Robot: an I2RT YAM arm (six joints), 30 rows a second.
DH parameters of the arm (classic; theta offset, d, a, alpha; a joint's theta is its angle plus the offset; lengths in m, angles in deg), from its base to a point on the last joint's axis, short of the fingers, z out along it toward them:
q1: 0 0.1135 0.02 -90
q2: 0 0 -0.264 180
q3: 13.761 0 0.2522 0
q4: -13.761 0 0.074 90
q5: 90 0 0 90
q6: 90 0.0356 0 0
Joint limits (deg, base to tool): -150..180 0..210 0..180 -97..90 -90..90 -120..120
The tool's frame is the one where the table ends.
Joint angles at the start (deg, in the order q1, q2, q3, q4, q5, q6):
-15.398, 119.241, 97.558, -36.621, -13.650, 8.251
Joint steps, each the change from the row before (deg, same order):
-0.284, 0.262, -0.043, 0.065, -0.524, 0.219
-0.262, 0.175, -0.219, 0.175, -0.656, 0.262
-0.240, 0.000, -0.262, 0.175, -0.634, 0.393
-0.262, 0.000, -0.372, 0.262, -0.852, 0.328
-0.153, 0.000, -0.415, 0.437, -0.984, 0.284
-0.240, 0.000, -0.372, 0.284, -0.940, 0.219
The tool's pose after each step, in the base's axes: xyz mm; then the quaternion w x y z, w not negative. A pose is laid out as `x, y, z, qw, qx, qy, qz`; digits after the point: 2 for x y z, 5 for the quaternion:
441.62, -114.93, 214.61, 0.27594, 0.16713, 0.94106, 0.10160
441.23, -116.58, 212.37, 0.27427, 0.17012, 0.94039, 0.10725
440.49, -117.96, 211.23, 0.27353, 0.17386, 0.93925, 0.11297
439.60, -119.34, 209.63, 0.27271, 0.17673, 0.93804, 0.12032
439.11, -119.85, 208.00, 0.27291, 0.17778, 0.93666, 0.12880
438.27, -121.01, 206.46, 0.27234, 0.17930, 0.93542, 0.13665

